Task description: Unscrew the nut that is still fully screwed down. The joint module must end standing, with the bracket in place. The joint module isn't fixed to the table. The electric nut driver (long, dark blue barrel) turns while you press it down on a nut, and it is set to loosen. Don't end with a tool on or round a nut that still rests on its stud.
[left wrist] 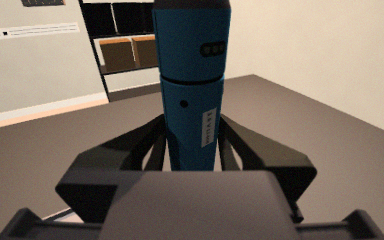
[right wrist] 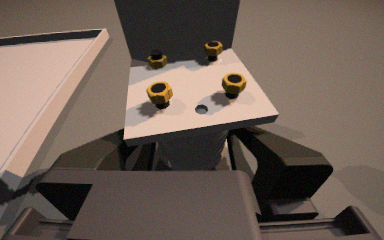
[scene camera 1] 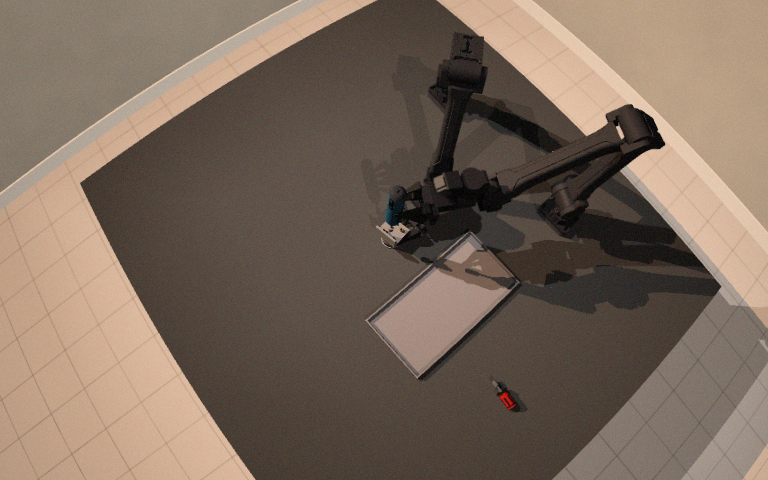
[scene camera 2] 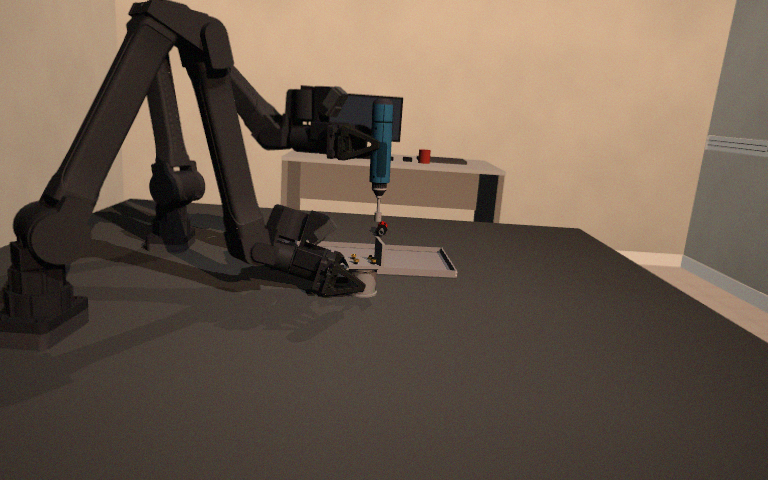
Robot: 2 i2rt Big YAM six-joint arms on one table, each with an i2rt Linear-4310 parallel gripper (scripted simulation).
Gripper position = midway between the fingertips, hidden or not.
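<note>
Through scene camera 2 I see my left gripper (scene camera 2: 384,144) and my right gripper (scene camera 2: 365,283), along with a dark blue nut driver (scene camera 2: 382,109) and a shallow grey tray (scene camera 2: 399,260). Scene camera 1 gives me the shallow grey tray (scene camera 1: 436,309) again, and my left gripper (scene camera 1: 392,207). In the left wrist view I see the dark blue nut driver (left wrist: 191,50) and my left gripper (left wrist: 192,120). The right wrist view shows me a grey bracket (right wrist: 196,83) and a joint module (right wrist: 203,152), while the dark blue nut driver is out of frame in the right wrist view.
</note>
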